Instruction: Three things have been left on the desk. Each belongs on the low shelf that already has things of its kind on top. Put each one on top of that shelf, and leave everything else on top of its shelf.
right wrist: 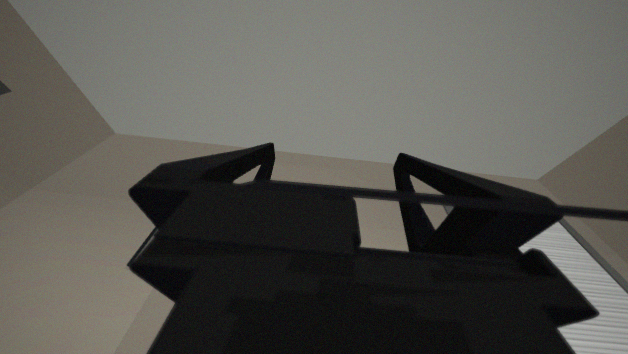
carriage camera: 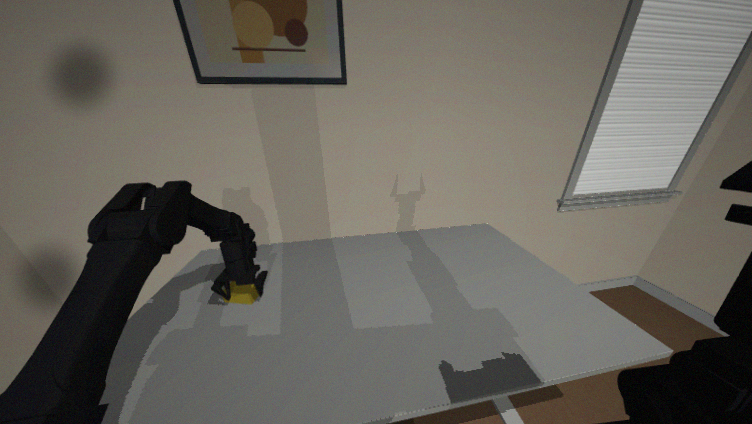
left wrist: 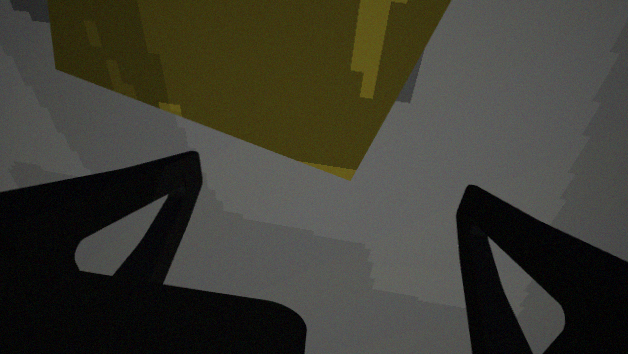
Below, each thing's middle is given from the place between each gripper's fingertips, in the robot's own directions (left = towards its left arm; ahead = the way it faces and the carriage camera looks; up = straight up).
The framed picture [carriage camera: 224,49] lies 850 mm ahead of my right hand, 670 mm to the left of it and 340 mm above it.
Now: the framed picture 88 cm above my left hand, 43 cm ahead of it and 8 cm to the right of it.
